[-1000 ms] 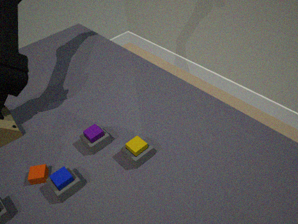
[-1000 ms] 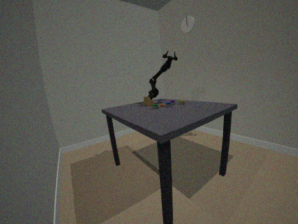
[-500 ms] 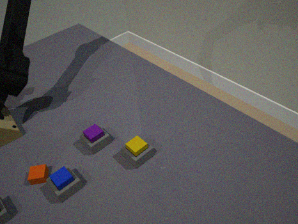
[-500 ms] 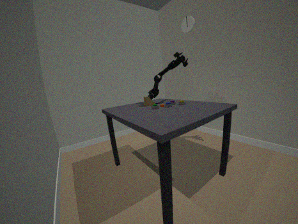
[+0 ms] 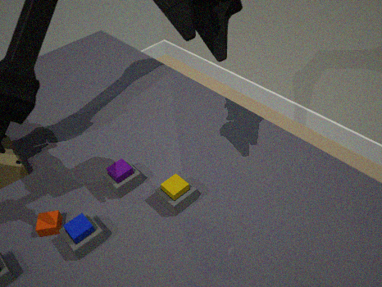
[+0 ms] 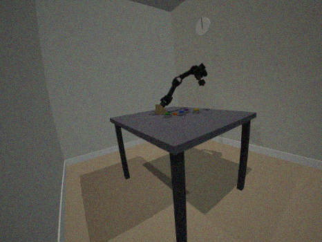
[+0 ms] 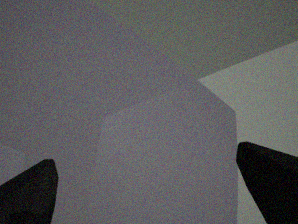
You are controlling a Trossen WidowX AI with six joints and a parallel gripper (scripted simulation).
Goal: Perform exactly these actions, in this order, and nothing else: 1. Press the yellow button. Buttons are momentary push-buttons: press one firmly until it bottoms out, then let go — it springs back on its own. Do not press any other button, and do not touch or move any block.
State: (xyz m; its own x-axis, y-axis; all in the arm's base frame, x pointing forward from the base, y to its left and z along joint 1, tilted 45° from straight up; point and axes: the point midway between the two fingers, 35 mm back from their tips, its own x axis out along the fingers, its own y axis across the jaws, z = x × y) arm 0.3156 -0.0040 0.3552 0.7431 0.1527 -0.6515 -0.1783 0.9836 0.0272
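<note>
The yellow button lies 50 mm behind my gripper tip, 40 mm to the right of it and 240 mm below it. Round my gripper tip: purple button 140 mm behind, 80 mm to the right, 240 mm below; then orange block 150 mm behind, 220 mm to the right, 260 mm below; then blue button 90 mm behind, 190 mm to the right, 240 mm below.
</note>
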